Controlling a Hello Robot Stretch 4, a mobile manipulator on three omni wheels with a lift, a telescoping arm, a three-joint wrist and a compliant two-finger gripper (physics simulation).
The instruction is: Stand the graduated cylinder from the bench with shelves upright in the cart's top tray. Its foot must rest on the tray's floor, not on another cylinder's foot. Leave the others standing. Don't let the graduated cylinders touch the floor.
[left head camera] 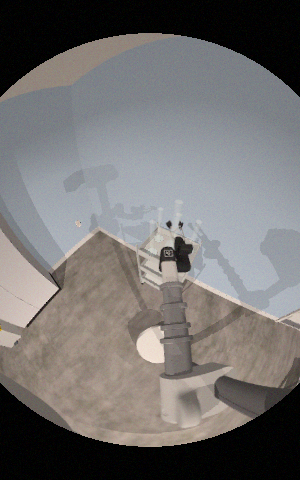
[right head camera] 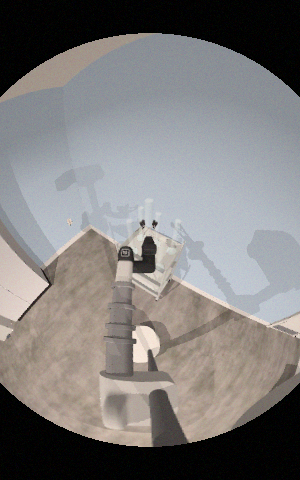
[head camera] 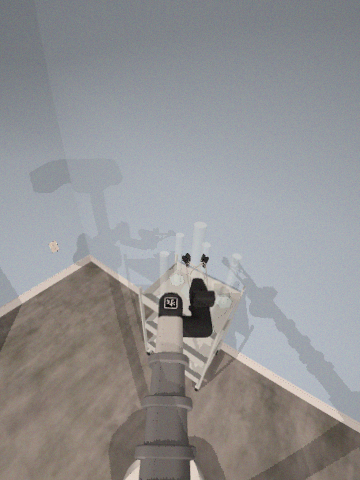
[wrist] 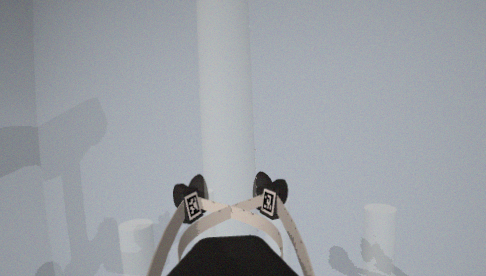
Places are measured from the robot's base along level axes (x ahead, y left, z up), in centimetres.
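Where they show: gripper, between the fingertips: [left head camera: 173, 221] [right head camera: 148, 220] [head camera: 195, 255] [wrist: 230, 187]; robot's base, origin of its link: [left head camera: 156, 343] [right head camera: 139, 342].
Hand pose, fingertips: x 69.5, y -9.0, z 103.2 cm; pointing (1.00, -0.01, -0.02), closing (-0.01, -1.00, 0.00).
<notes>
Each offset is from my fingertips to the top centre of the thing. "pt": to the spot under its first point. Level surfaces: height alone.
A tall translucent graduated cylinder {dx -4.1, dy +0.0, dz +16.4 cm} [head camera: 199, 235] [left head camera: 178, 209] [right head camera: 149, 206] [wrist: 225, 100] stands about upright between the fingers, over the cart's top tray {dz -39.7 cm} [head camera: 222, 320]. My gripper [head camera: 195, 259] [left head camera: 175, 224] [right head camera: 148, 223] [wrist: 230, 187] is shut on it, with a fingertip against each side. Its foot is hidden behind the wrist, so I cannot tell what it rests on. Several other cylinders stand in the tray: one at the left [head camera: 164, 261] [wrist: 137, 245], one at the right [head camera: 234, 267] [wrist: 380, 225], and a thin one {pt dx +21.1, dy +5.7, dz -10.8 cm} [head camera: 179, 244] left of the held one.
The white cart stands against the blue-grey wall [head camera: 180, 100], near a room corner at its left. My telescoping arm [head camera: 167, 380] reaches over the cart's near side. White furniture [left head camera: 25, 280] stands at the far left. The arm's shadows fall on the wall.
</notes>
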